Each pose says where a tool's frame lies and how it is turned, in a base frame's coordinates. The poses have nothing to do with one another.
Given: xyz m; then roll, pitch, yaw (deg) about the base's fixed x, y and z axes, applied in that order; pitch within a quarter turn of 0, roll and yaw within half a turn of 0.
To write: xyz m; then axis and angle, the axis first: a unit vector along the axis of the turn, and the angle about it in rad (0 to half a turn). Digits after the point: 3 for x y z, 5 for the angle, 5 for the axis.
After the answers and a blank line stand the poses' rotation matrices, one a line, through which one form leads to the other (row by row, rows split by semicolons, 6 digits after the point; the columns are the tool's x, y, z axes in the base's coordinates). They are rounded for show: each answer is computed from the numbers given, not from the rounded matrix.
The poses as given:
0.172 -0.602 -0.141 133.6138 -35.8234 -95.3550
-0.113 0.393 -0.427 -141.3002 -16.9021 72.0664
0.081 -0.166 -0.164 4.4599 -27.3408 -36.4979
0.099 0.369 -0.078 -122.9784 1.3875 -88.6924
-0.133 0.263 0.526 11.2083 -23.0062 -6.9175
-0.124 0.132 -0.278 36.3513 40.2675 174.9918
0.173 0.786 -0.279 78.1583 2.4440 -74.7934
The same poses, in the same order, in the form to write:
0.172 -0.602 -0.141 0.56281 -0.82079 -0.09776 2.18260
-0.113 0.393 -0.427 -0.77405 -0.62726 0.08599 2.43370
0.081 -0.166 -0.164 -0.10012 -0.62135 -0.77711 0.77962
0.099 0.369 -0.078 -0.66614 0.65973 -0.34785 2.42910
-0.133 0.263 0.526 0.37326 -0.91088 -0.17601 0.45148
-0.124 0.132 -0.278 -0.31734 0.31021 0.89614 2.84806
0.173 0.786 -0.279 0.64357 -0.46573 -0.60738 1.83349

-0.075671 -0.647236 -0.758524; -0.807286 0.486279 -0.334398; 0.585289 0.587042 -0.559302
0.294614 0.798487 -0.524996; 0.910316 -0.067358 0.408397; 0.290737 -0.598231 -0.746720
0.714078 0.564282 -0.414341; -0.528349 0.822687 0.209840; 0.459282 0.069075 0.885601
0.022813 -0.544645 0.838357; -0.999446 0.007886 0.032320; -0.024214 -0.838630 -0.544163
0.913762 0.042728 -0.403996; -0.110861 0.982936 -0.146788; 0.390831 0.178916 0.902907
-0.760122 -0.451965 -0.466842; 0.066612 -0.768877 0.635917; -0.646357 0.452277 0.614547
0.262062 0.208971 -0.942154; -0.964109 0.013552 -0.265162; -0.042643 0.977828 0.205022

